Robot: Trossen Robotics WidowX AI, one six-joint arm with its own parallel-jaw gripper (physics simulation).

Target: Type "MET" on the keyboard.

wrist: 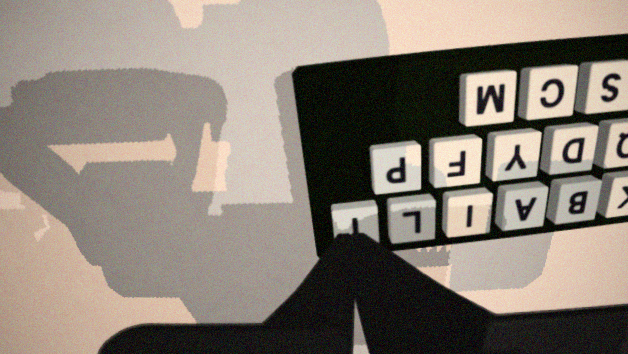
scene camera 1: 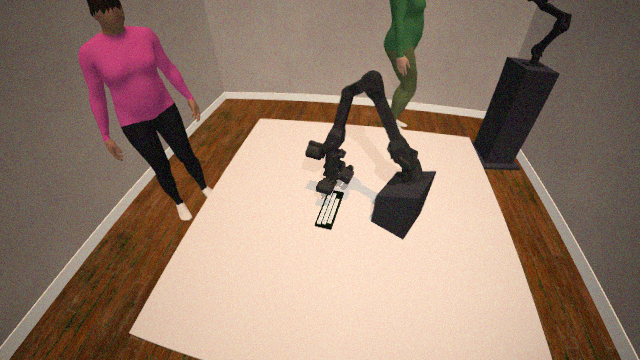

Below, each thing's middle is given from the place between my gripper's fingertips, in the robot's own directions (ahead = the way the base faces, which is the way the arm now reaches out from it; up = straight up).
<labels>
Now: the black keyboard (wrist: 433, 148) 90 mm to the left of my hand and 10 mm below it.
</labels>
